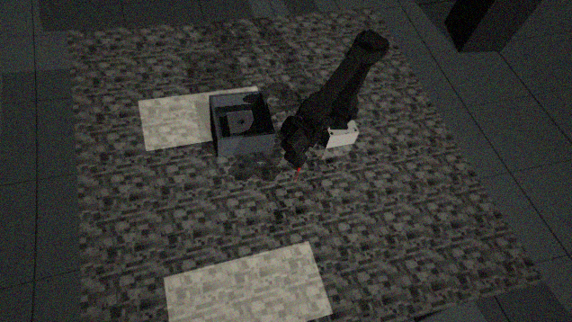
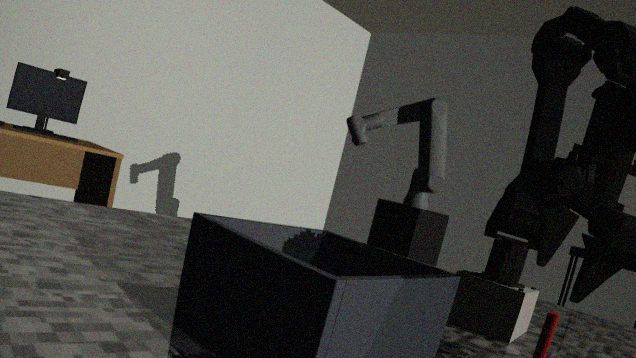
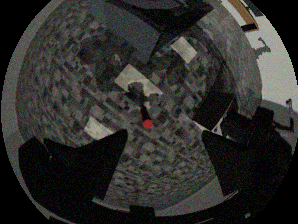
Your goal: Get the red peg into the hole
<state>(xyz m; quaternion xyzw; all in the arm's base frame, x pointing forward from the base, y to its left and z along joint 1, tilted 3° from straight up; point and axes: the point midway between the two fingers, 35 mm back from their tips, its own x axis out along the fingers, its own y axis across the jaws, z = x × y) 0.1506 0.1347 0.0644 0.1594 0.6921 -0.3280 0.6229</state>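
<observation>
My gripper tip is 1 cm short of the red peg, 1 cm to the right of it and 7 cm above it. Also, from my gripper tip: plate: 19 cm ahead, 16 cm to the right, 7 cm below; then grey box: 19 cm ahead, 16 cm to the right, 8 cm below.
</observation>
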